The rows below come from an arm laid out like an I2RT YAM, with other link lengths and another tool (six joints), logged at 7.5 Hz.
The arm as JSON. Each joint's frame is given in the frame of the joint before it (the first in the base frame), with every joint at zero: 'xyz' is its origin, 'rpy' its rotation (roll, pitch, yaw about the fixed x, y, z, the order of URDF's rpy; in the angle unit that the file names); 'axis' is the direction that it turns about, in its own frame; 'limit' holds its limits. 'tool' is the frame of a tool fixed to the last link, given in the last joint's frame.
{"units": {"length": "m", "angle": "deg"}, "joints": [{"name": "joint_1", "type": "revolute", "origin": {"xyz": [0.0, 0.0, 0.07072], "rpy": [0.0, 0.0, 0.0]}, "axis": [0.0, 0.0, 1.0], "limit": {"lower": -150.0, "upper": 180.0}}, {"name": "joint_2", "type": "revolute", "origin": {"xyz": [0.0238, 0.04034, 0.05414], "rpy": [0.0, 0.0, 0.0]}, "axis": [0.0, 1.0, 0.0], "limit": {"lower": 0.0, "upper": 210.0}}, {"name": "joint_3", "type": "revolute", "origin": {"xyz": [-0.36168, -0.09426, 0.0], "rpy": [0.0, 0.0, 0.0]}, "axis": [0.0, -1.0, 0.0], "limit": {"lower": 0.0, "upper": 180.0}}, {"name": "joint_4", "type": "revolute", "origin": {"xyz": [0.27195, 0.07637, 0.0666], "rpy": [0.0, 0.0, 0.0]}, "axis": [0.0, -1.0, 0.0], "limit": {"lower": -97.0, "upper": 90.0}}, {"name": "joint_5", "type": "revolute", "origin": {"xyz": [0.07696, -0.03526, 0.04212], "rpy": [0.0, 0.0, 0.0]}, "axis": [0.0, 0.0, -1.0], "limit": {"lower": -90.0, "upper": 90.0}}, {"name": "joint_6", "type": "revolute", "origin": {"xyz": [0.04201, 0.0, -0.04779], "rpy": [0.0, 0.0, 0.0]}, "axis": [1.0, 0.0, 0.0], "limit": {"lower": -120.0, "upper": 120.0}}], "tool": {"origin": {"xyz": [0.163, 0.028, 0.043], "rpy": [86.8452, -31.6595, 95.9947]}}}
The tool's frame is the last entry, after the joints.
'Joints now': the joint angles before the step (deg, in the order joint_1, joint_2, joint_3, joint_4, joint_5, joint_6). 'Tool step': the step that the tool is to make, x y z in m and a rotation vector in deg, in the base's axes. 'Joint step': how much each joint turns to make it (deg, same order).
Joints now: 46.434, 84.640, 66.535, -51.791, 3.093, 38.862
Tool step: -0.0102, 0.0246, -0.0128, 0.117, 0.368, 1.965
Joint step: 3.659, 1.952, -0.766, 2.465, 0.247, 1.715
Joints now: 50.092, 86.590, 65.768, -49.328, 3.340, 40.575
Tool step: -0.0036, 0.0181, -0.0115, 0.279, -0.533, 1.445
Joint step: 2.232, 1.666, -1.102, 3.278, 0.497, 0.658
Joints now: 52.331, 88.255, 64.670, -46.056, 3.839, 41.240
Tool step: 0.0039, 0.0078, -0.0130, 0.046, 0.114, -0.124
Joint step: 0.283, 1.790, -0.928, 2.657, 0.031, 0.424
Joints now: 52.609, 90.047, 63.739, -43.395, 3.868, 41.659
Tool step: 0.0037, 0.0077, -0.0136, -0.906, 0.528, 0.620
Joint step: 0.151, 2.412, 0.132, 1.273, -0.037, -0.486
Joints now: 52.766, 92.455, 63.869, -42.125, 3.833, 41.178
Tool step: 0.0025, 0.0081, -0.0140, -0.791, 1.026, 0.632
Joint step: 0.103, 2.543, 0.426, 0.891, -0.491, -0.394
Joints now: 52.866, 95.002, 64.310, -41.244, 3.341, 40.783
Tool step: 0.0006, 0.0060, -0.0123, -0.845, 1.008, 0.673
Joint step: 0.153, 2.093, 0.379, 0.454, -0.438, -0.409
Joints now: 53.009, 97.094, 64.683, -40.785, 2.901, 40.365
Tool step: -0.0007, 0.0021, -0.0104, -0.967, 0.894, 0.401
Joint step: 0.107, 1.473, 0.104, 0.071, -0.210, -0.246
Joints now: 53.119, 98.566, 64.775, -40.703, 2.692, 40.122
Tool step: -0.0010, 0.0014, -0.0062, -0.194, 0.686, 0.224
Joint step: -0.024, 0.738, -0.180, 0.356, -0.482, -0.126
